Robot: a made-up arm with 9 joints. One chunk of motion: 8 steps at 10 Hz.
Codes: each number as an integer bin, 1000 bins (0 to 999) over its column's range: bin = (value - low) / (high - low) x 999, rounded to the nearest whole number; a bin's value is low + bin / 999 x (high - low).
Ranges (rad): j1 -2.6..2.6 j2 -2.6..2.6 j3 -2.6..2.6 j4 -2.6..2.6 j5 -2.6..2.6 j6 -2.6..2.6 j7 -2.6..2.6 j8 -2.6..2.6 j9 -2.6..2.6
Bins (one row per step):
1: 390 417 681 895 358 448 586 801 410
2: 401 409 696 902 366 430 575 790 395
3: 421 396 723 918 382 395 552 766 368
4: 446 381 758 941 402 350 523 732 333
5: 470 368 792 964 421 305 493 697 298
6: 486 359 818 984 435 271 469 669 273
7: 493 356 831 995 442 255 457 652 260
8: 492 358 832 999 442 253 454 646 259
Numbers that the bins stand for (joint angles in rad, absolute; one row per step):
1: -0.5700 -0.4294 0.9447 2.0587 -0.7365 -0.2681 0.4503 1.5694 -0.4659
2: -0.5127 -0.4711 1.0228 2.0951 -0.6949 -0.3618 0.3930 1.5121 -0.5439
3: -0.4086 -0.5387 1.1634 2.1784 -0.6116 -0.5439 0.2733 1.3872 -0.6845
4: -0.2785 -0.6168 1.3455 2.2981 -0.5075 -0.7782 0.1223 1.2102 -0.8667
5: -0.1536 -0.6845 1.5225 2.4178 -0.4086 -1.0124 -0.0338 1.0280 -1.0488
6: -0.0703 -0.7313 1.6579 2.5219 -0.3357 -1.1894 -0.1588 0.8823 -1.1790
7: -0.0338 -0.7469 1.7255 2.5792 -0.2993 -1.2727 -0.2212 0.7938 -1.2466
8: -0.0390 -0.7365 1.7307 2.6000 -0.2993 -1.2831 -0.2368 0.7626 -1.2519

